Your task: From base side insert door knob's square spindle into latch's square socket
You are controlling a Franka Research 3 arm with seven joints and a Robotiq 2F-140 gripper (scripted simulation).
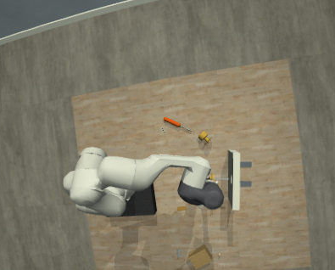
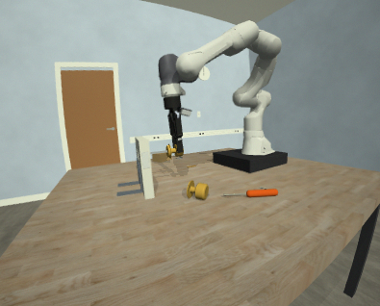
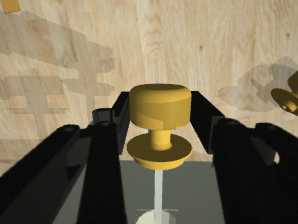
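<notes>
Now: the brass door knob 40 mm ahead of my hand, 10 mm to the right of it and 20 mm below it. Round my hand: brass knob 40 mm ahead, 220 mm to the left, 140 mm below; then screw 210 mm behind, 310 mm to the left, 170 mm below; then cardboard box 110 mm behind, 530 mm to the right, 140 mm below.
</notes>
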